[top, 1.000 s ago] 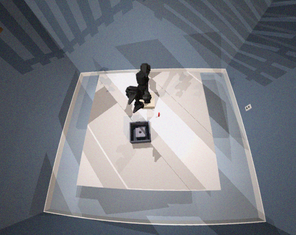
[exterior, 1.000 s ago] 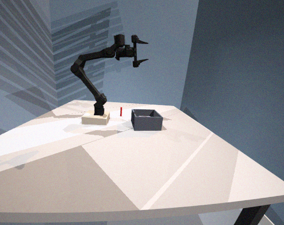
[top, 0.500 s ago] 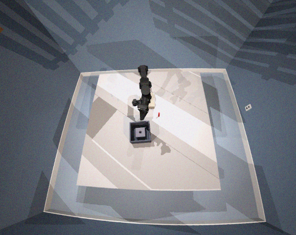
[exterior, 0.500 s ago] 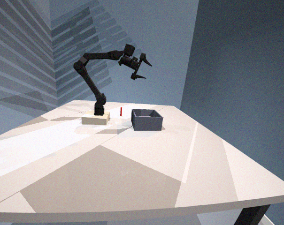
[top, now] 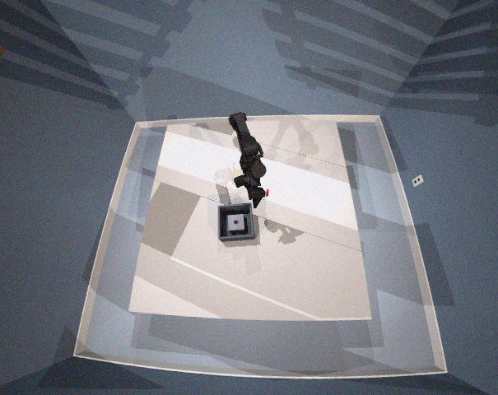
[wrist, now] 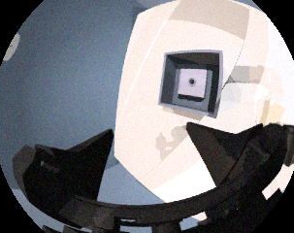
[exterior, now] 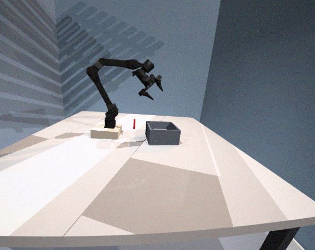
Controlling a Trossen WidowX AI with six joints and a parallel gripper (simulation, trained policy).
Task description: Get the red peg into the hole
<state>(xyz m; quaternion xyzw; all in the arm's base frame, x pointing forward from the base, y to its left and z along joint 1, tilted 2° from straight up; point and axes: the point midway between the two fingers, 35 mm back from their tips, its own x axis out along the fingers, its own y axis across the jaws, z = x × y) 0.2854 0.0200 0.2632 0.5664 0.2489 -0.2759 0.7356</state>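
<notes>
The red peg lies 240 mm below my gripper tip, 150 mm behind it and 90 mm to the left of it. Round my gripper tip: dark grey box 250 mm below, 100 mm to the right, 20 mm ahead; then light plate 230 mm below, 100 mm to the right, 20 mm ahead.
</notes>
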